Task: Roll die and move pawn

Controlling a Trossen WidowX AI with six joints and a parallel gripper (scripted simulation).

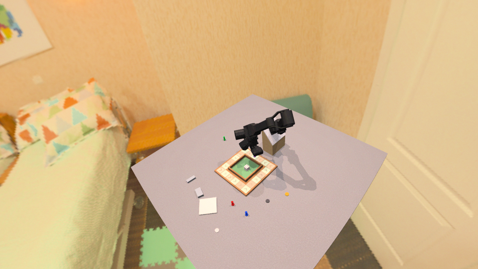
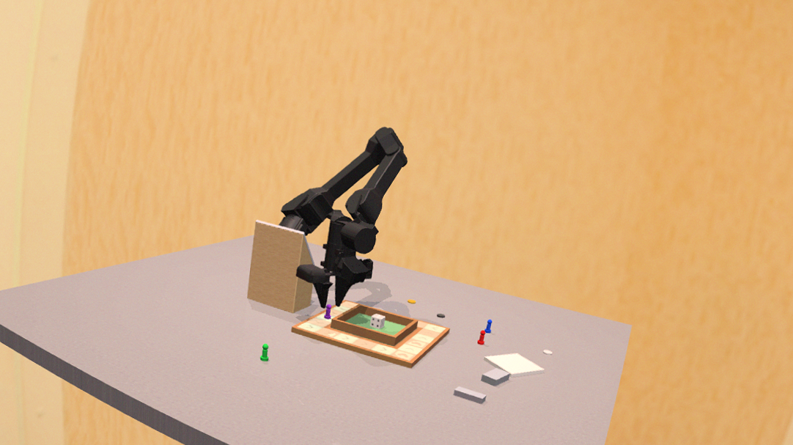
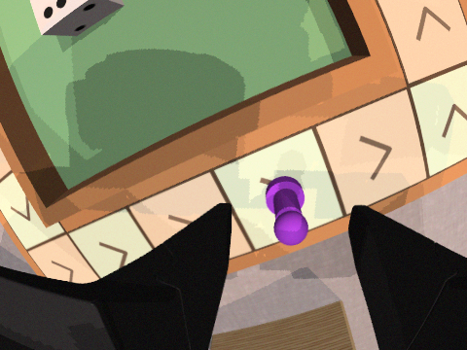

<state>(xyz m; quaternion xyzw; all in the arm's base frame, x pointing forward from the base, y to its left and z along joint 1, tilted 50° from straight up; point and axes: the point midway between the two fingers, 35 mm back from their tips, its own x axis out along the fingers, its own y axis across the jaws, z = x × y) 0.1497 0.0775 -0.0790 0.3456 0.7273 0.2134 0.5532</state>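
Right now my gripper tip is 10 mm above the purple pawn. Also, from my gripper tip: white die (100 mm ahead, 60 mm to the left, 20 mm below); green dice tray (100 mm ahead, 40 mm to the left, 30 mm below); green pawn (50 mm ahead, 290 mm to the right, 30 mm below).
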